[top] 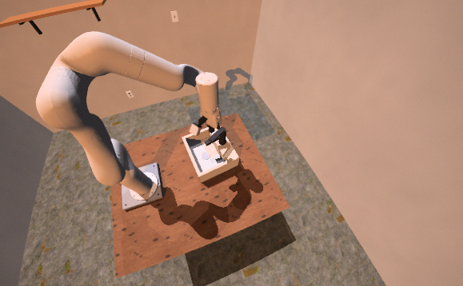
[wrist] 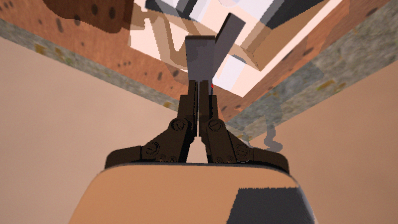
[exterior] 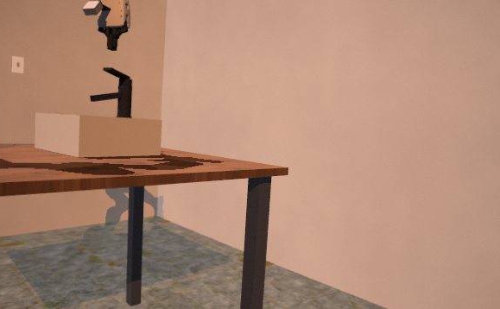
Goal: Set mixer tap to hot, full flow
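My gripper is now 90 mm above the lever, 30 mm short of it and 20 mm to the right of it. The rest, counted from my hand: sink basin 330 mm below, 40 mm behind, 30 mm to the left.
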